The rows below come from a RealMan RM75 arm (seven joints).
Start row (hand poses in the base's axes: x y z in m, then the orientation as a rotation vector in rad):
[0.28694 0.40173 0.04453 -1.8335 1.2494 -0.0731]
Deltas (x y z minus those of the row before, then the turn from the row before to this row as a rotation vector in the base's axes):
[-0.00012 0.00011 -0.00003 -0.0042 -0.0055 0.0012]
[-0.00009 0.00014 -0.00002 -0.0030 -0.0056 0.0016]
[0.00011 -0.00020 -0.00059 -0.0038 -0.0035 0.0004]
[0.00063 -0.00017 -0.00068 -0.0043 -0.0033 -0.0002]
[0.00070 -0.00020 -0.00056 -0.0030 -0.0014 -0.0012]
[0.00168 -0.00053 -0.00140 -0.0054 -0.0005 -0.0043]
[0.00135 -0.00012 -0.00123 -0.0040 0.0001 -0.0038]
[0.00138 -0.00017 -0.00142 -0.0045 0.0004 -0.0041]
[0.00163 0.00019 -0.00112 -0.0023 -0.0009 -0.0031]
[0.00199 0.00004 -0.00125 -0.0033 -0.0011 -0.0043]
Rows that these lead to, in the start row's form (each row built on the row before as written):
[0.28682 0.40184 0.04450 -1.8365 1.2452 -0.0801]
[0.28673 0.40198 0.04448 -1.8387 1.2403 -0.0862]
[0.28684 0.40178 0.04389 -1.8413 1.2381 -0.0916]
[0.28747 0.40161 0.04321 -1.8440 1.2367 -0.0974]
[0.28817 0.40141 0.04265 -1.8455 1.2373 -0.1012]
[0.28985 0.40088 0.04125 -1.8474 1.2418 -0.1075]
[0.29120 0.40076 0.04002 -1.8486 1.2460 -0.1121]
[0.29258 0.40059 0.03860 -1.8501 1.2508 -0.1169]
[0.29421 0.40078 0.03748 -1.8499 1.2534 -0.1209]
[0.29620 0.40082 0.03623 -1.8498 1.2572 -0.1264]

